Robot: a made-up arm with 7 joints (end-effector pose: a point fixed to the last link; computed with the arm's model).
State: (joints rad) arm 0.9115 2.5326 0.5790 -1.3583 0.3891 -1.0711 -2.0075
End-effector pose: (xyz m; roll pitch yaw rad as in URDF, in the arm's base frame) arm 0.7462 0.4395 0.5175 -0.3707 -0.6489 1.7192
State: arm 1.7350 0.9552 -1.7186 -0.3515 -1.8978 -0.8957 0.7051
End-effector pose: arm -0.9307 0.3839 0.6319 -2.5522 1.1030 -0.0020
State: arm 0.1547 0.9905 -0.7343 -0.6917 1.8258 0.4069 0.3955
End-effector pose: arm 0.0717 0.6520 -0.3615 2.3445 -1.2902 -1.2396
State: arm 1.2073 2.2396 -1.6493 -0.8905 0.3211 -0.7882 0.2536
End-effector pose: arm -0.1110 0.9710 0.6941 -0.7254 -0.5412 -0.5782
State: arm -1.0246 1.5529 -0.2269 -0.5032 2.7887 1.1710 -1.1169
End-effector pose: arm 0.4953 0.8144 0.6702 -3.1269 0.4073 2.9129
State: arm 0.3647 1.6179 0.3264 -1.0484 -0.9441 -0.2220 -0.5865
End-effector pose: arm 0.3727 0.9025 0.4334 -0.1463 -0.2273 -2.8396
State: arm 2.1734 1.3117 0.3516 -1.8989 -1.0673 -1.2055 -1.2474
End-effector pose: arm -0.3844 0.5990 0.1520 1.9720 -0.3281 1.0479
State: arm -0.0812 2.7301 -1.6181 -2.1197 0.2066 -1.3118 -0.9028
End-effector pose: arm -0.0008 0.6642 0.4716 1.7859 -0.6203 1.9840
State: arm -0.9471 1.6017 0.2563 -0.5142 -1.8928 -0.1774 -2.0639
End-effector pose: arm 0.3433 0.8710 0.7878 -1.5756 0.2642 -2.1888
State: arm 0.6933 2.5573 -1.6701 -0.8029 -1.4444 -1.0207 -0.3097
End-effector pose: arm 0.1214 0.8898 0.8442 -2.0472 0.4668 -0.1820
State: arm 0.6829 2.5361 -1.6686 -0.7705 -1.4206 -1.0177 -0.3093
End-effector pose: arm 0.1191 0.8960 0.8436 -2.0319 0.4407 -0.1967
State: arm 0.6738 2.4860 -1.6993 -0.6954 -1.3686 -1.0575 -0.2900
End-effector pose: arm 0.1058 0.9075 0.8472 -1.9490 0.4155 -0.1551
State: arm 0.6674 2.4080 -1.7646 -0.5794 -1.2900 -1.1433 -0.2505
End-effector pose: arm 0.0844 0.9224 0.8510 -1.8069 0.3907 -0.0643
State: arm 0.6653 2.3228 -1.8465 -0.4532 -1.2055 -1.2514 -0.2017
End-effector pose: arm 0.0654 0.9359 0.8492 -1.6531 0.3692 0.0371
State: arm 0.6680 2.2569 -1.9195 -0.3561 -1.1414 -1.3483 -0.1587
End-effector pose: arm 0.0546 0.9449 0.8429 -1.5316 0.3582 0.1203
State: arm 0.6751 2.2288 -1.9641 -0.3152 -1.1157 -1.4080 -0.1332
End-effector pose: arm 0.0503 0.9477 0.8400 -1.4614 0.3630 0.1798
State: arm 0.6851 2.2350 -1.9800 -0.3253 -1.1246 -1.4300 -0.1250
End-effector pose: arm 0.0491 0.9453 0.8440 -1.4339 0.3805 0.2221
